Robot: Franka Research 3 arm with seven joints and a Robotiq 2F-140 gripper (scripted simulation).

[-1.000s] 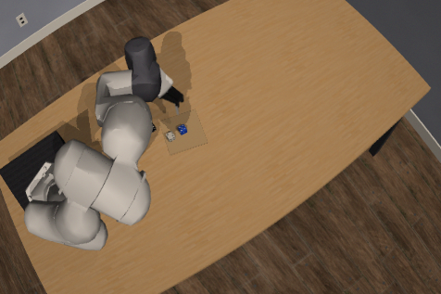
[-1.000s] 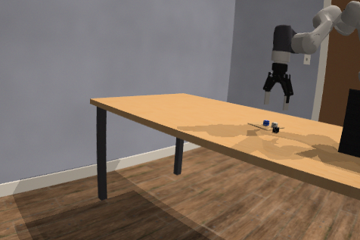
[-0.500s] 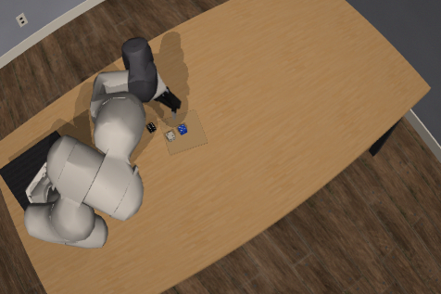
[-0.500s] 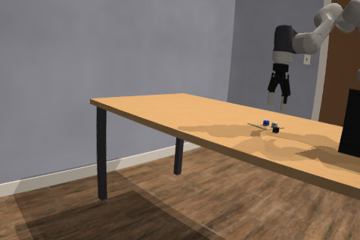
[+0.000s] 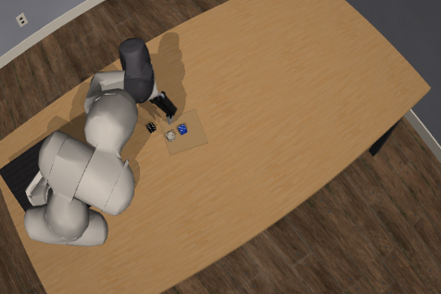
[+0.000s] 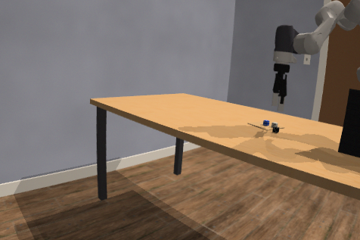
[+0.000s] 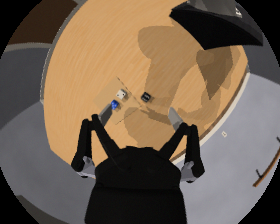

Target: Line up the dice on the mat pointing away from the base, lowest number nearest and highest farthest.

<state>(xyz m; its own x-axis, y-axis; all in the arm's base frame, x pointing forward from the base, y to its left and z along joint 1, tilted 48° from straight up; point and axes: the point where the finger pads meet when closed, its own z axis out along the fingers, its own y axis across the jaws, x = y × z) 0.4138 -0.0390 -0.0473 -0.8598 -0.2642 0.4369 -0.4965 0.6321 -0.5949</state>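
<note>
My hand is 11 cm above the black die, 1 cm to the right of it and 1 cm past it. Round my hand: white die (10 cm below, 6 cm to the right, 2 cm ahead); then thin tan mat (12 cm below, 7 cm to the right, 7 cm ahead); then blue die (10 cm below, 7 cm to the right, 7 cm ahead).
</note>
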